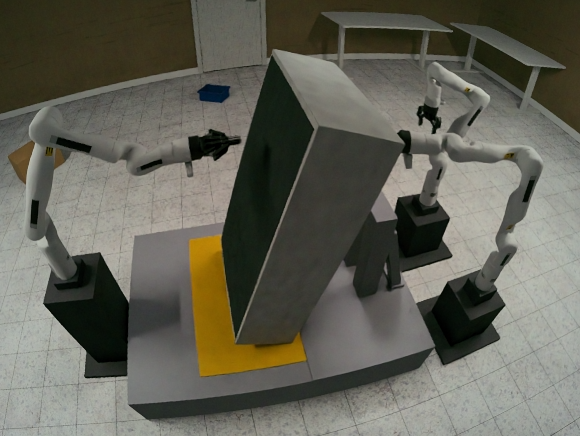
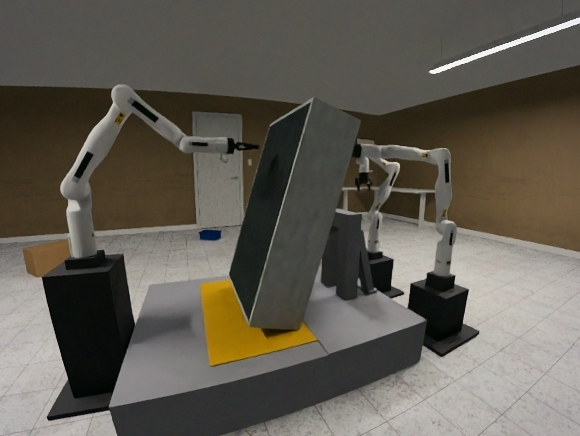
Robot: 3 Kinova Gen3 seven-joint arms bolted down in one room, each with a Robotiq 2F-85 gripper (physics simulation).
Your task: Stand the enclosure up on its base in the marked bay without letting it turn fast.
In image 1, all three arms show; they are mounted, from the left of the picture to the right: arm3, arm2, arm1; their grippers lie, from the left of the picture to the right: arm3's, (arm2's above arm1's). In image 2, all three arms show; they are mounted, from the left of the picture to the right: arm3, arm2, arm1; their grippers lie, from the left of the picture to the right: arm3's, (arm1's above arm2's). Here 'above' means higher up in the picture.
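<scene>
The tall grey enclosure (image 1: 320, 215) (image 2: 305, 215) with a dark left face is tilted, its top leaning right. Its lower end is over the yellow marked bay (image 1: 215, 350) (image 2: 225, 345), with shadow beneath. Arm3's gripper (image 1: 236, 141) (image 2: 255, 146) is shut and empty, pointing at the dark face from the left; a small gap shows between them. Arm1's gripper (image 1: 405, 141) (image 2: 357, 150) is at the enclosure's upper right side; its fingers are hidden behind the enclosure, so contact cannot be told. Arm2's gripper (image 1: 429, 124) (image 2: 364, 187) is open and empty, pointing down behind arm1's forearm, apart from the enclosure.
The grey platform (image 1: 155, 370) (image 2: 150, 370) carries the bay and a dark grey support stand (image 1: 369, 260) (image 2: 347, 255) right of the enclosure. Black pedestals hold the arms. A blue bin (image 1: 214, 93) (image 2: 210, 235) and a brown box (image 1: 22, 160) (image 2: 45, 257) lie farther back.
</scene>
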